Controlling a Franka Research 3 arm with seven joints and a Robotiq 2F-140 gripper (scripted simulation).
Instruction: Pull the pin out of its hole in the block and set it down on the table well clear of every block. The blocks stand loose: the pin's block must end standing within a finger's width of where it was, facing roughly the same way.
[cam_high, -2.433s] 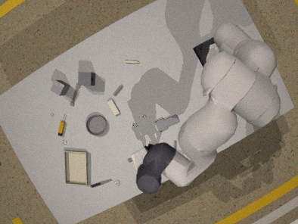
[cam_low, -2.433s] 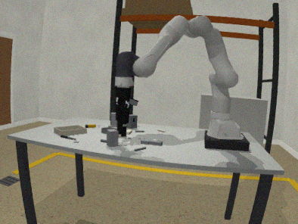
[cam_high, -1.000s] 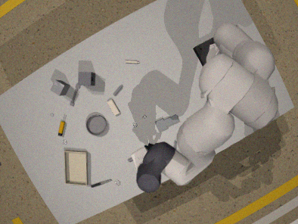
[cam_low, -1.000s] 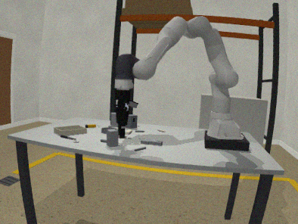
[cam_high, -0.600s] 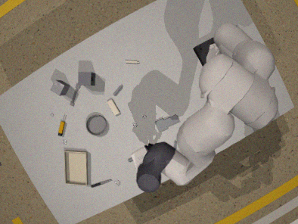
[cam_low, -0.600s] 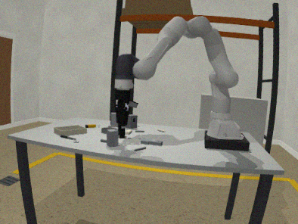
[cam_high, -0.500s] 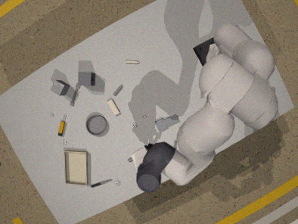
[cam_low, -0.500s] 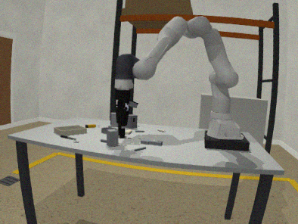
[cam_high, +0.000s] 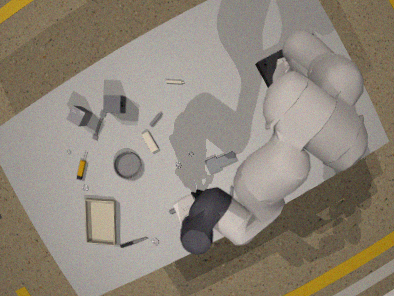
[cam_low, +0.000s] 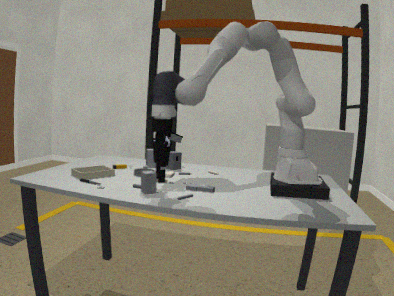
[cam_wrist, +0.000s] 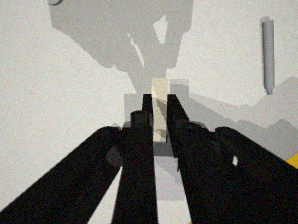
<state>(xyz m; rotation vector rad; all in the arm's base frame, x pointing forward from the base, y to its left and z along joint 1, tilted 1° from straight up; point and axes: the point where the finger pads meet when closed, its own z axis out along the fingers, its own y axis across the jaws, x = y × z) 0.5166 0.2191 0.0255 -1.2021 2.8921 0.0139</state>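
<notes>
The cream pin is 30 mm below my hand, 10 mm to the left of it and 10 mm ahead of it. Also, from my hand: short grey pin (90 mm ahead, 60 mm below, 10 mm to the right); then grey block (30 mm to the left, 30 mm below, 30 mm ahead); then grey rod (110 mm behind, 70 mm to the left, 70 mm below).
</notes>
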